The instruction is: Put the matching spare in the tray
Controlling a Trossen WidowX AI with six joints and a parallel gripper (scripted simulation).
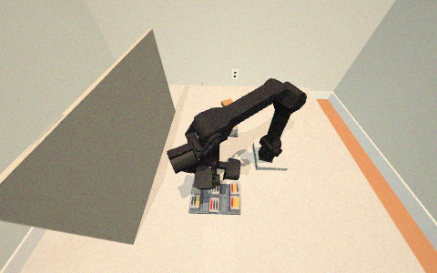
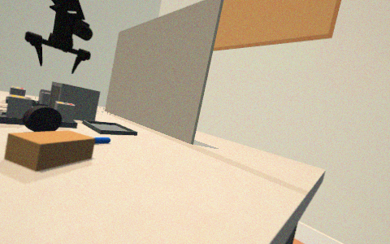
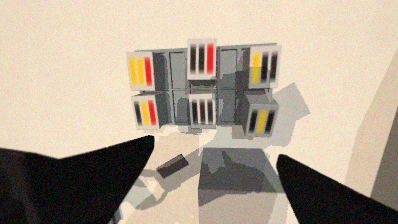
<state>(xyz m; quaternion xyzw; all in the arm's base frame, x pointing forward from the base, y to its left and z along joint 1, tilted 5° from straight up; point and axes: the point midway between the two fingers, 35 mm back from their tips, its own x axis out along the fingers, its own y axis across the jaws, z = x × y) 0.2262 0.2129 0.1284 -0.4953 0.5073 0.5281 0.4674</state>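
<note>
My gripper tip is now 20 mm past the spare and 100 mm above it. From my gripper tip the other things lie so: tall slanted panel: 290 mm ahead, 100 mm to the right, 80 mm above; then blue pen: 50 mm ahead, 510 mm to the right, 140 mm below; then dark grey tray: 150 mm ahead, 340 mm to the right, 140 mm below.
</note>
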